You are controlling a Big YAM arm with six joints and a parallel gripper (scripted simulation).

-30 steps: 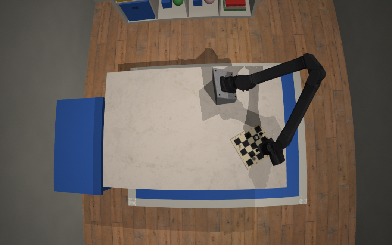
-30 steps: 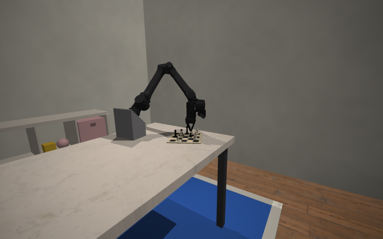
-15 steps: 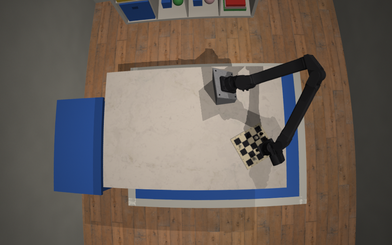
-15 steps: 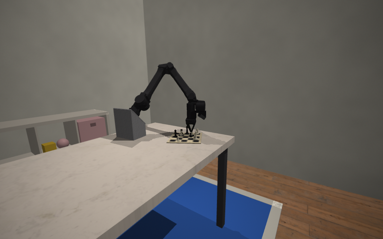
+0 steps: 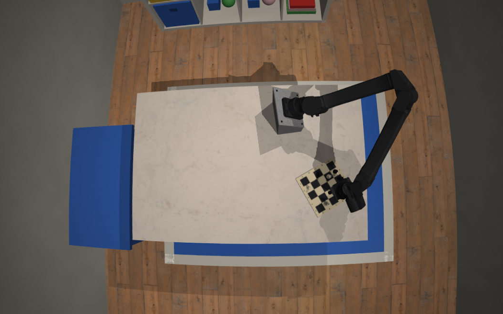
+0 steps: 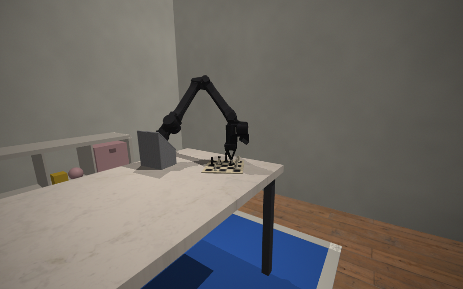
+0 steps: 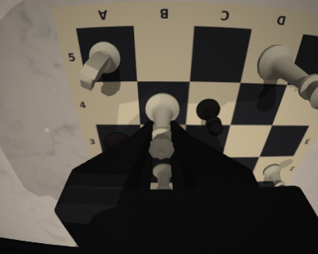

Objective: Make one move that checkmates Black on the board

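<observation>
The white rook lies 10 mm below my hand. The rest, counted from my hand: black pawn: 30 mm to the right, 20 mm below, 20 mm ahead; then tall black piece: 50 mm behind, 20 mm to the left; then small chessboard: 50 mm to the right, 40 mm below, 10 mm behind.
</observation>
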